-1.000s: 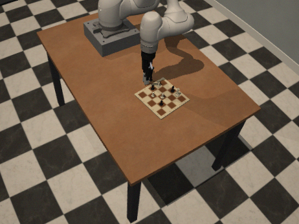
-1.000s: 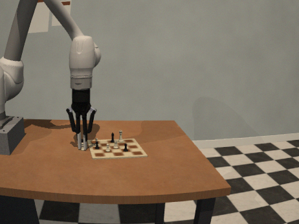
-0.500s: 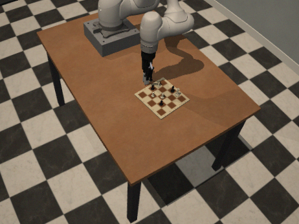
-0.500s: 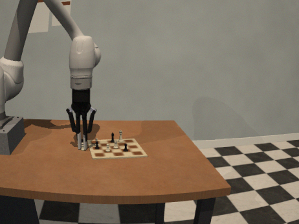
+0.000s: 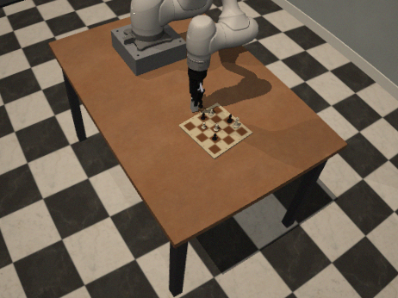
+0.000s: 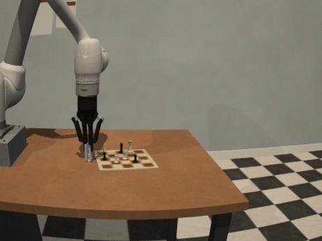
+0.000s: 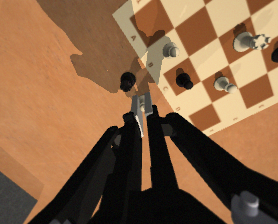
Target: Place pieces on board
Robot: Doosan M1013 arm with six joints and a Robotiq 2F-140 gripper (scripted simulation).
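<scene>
My gripper is now 4 cm to the right of the black chess piece, 2 cm above it and 1 cm past it. The rest, counted from my hand: tall white piece 17 cm ahead, 10 cm to the left, 1 cm below.
</scene>
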